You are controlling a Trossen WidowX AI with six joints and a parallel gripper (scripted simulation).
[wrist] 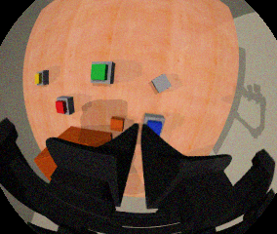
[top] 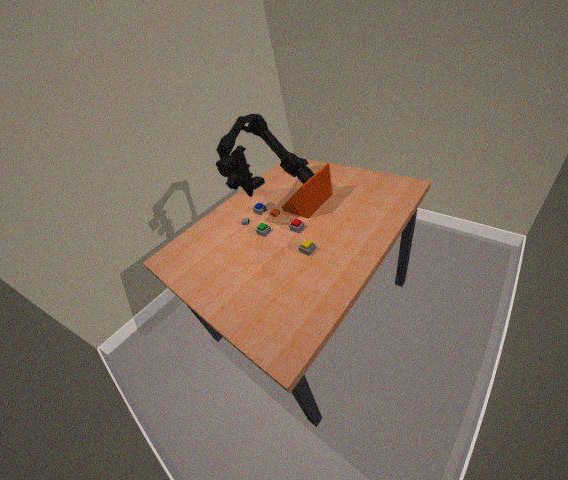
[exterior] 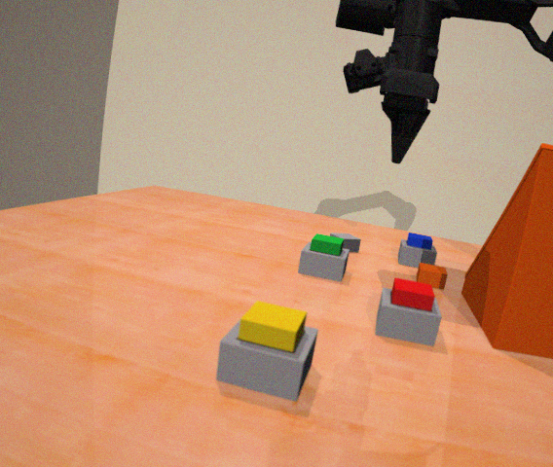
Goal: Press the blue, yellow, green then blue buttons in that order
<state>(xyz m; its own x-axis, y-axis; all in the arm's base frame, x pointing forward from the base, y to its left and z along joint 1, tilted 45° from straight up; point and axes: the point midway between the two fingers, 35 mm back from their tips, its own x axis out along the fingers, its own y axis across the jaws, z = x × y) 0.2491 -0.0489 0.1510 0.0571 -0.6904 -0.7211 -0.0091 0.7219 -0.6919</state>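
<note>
Right now the blue button is 50 mm behind my gripper tip, 40 mm to the right of it and 100 mm below it. Round my gripper tip: green button 60 mm ahead, 100 mm to the left, 100 mm below; small grey block 50 mm ahead, 40 mm to the right, 120 mm below; small orange block 70 mm behind, 50 mm to the left, 120 mm below.
</note>
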